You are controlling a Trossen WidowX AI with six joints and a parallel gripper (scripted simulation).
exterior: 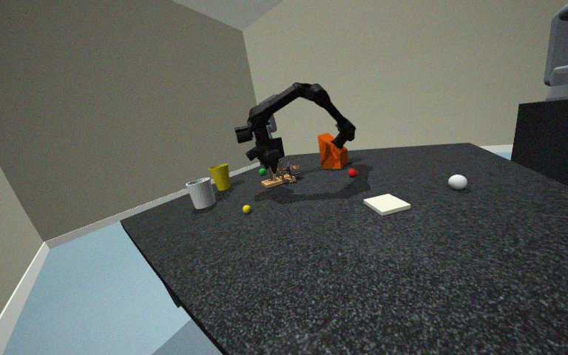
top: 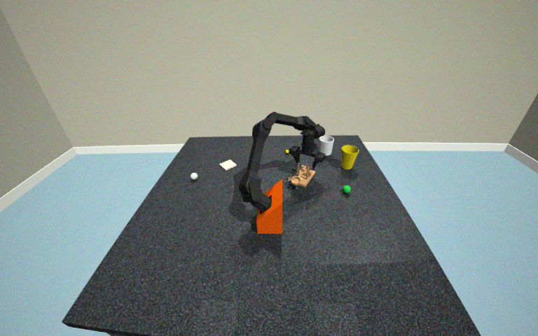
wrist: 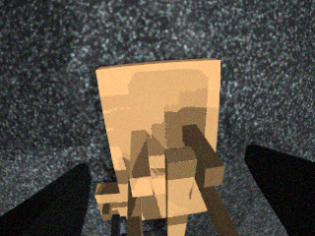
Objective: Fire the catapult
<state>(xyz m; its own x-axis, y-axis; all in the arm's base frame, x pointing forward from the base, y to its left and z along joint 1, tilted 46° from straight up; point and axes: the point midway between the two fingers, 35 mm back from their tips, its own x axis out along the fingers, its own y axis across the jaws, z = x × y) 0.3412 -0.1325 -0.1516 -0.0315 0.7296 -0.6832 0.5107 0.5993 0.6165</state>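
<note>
Right now the red ball is 12 cm behind my gripper tip, 32 cm to the left of it and 4 cm below it. From my gripper tip the other things lie so: yellow ball 25 cm ahead, 9 cm to the left, 5 cm below; then green ball 14 cm behind, 19 cm to the right, 4 cm below; then wooden catapult 5 cm behind, 5 cm to the left, 1 cm below.
</note>
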